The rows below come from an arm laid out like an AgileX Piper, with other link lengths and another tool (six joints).
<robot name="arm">
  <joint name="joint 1" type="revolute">
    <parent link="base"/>
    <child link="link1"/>
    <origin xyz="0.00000 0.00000 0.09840"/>
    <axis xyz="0 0 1"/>
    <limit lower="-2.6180" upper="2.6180"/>
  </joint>
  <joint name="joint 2" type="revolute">
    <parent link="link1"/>
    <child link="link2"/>
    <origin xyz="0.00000 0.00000 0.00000"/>
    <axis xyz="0 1 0"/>
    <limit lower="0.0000" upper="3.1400"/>
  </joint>
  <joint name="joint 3" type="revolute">
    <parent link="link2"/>
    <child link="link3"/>
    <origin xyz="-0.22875 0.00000 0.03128"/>
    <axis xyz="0 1 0"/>
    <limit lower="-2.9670" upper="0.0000"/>
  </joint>
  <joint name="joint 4" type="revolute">
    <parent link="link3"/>
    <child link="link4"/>
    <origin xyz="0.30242 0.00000 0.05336"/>
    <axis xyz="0.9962 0 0.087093"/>
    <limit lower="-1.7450" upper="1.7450"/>
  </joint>
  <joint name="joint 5" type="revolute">
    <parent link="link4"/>
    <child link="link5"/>
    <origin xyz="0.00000 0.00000 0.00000"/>
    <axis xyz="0 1 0"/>
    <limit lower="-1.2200" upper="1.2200"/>
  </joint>
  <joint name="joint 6" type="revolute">
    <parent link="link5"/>
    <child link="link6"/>
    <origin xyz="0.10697 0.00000 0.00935"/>
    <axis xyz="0.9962 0 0.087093"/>
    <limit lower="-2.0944" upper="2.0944"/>
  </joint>
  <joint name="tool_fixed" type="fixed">
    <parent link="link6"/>
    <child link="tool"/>
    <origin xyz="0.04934 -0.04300 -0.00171" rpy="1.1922 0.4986 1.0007"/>
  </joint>
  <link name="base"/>
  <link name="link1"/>
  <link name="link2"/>
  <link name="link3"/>
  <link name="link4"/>
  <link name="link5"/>
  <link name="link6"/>
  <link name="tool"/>
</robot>
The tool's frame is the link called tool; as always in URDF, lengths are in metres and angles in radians.
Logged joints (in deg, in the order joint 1, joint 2, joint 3, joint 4, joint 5, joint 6), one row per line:
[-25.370, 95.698, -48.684, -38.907, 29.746, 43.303]
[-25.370, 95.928, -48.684, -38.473, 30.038, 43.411]
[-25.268, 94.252, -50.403, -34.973, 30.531, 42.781]
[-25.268, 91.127, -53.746, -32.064, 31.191, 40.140]
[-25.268, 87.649, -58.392, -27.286, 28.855, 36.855]
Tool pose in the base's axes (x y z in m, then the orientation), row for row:
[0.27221, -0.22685, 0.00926, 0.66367, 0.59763, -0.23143, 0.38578]
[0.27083, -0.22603, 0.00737, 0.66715, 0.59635, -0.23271, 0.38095]
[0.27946, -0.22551, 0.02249, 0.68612, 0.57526, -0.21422, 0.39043]
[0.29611, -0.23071, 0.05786, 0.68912, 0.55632, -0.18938, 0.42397]
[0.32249, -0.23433, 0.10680, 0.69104, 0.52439, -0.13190, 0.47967]
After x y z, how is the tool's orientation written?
As a quaternion, x y z w.
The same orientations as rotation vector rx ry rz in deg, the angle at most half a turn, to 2 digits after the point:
[96.84, 87.20, -33.77]
[97.57, 87.21, -34.03]
[99.89, 83.75, -31.19]
[98.79, 79.75, -27.15]
[96.61, 73.31, -18.44]

